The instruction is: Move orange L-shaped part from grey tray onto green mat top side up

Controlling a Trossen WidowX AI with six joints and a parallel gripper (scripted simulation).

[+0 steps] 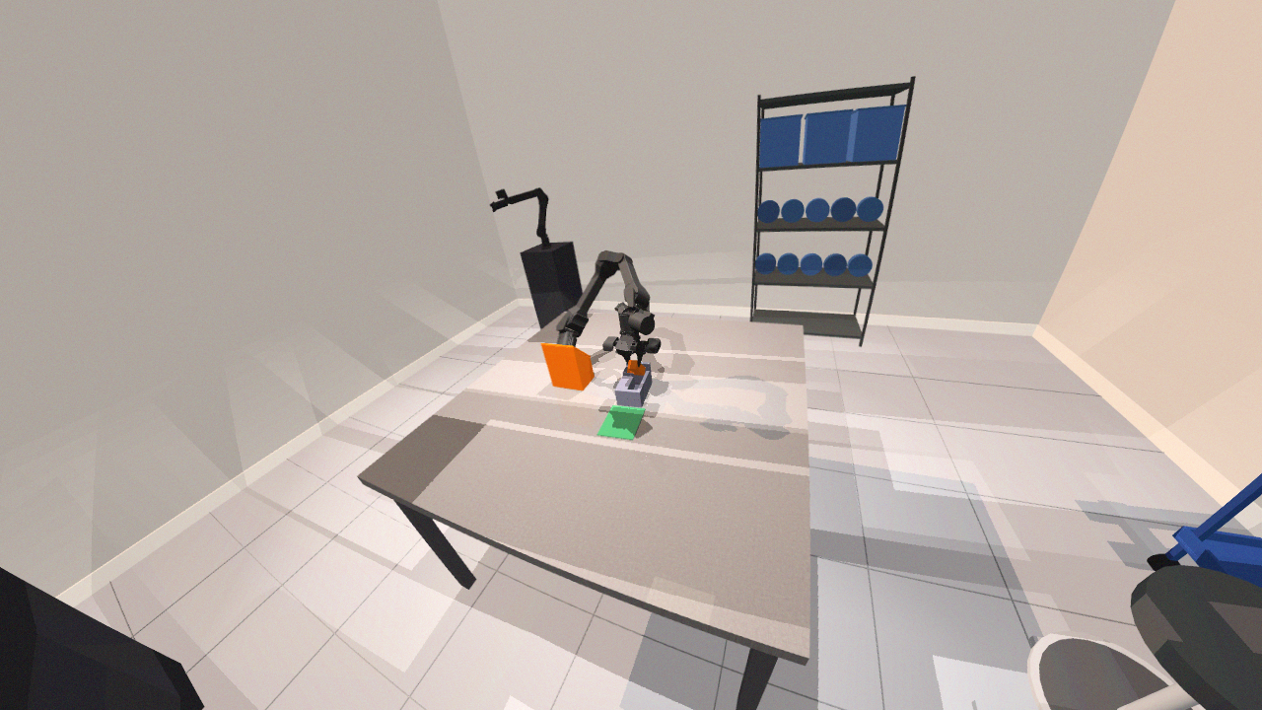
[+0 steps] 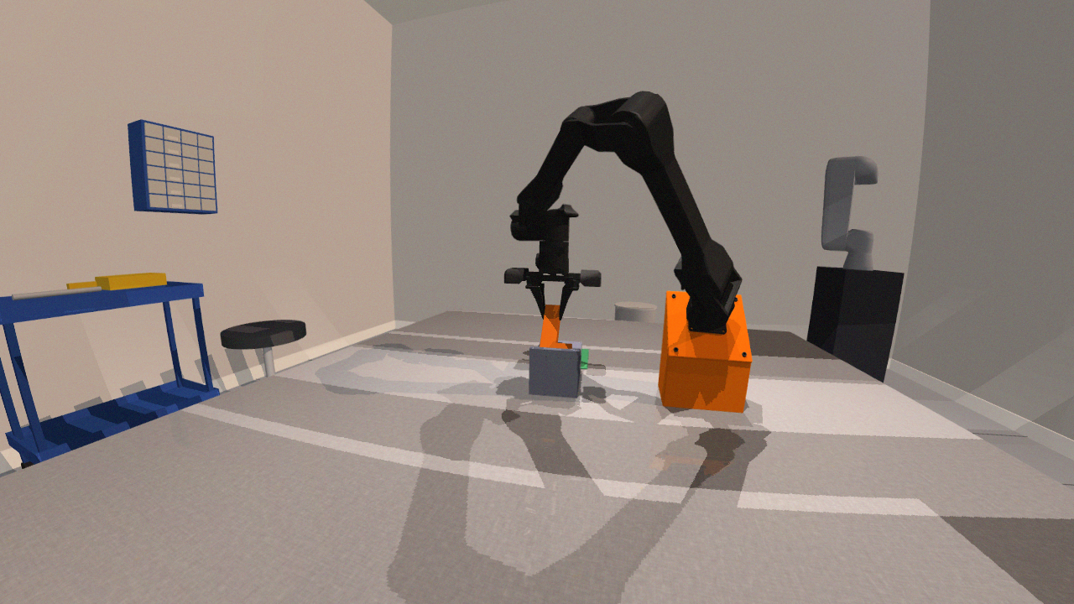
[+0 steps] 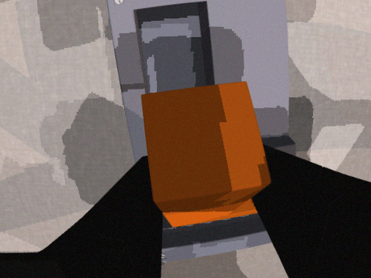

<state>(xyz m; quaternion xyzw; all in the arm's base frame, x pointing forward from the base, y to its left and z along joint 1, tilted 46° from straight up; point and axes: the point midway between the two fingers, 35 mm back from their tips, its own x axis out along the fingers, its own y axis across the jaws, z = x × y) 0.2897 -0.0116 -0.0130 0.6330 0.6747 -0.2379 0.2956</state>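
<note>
Now: the green mat 140 mm to the right of my gripper tip and 140 mm below it. The rest, counted from my gripper tip: orange L-shaped part (30 mm to the left, 30 mm below, 20 mm behind).
</note>
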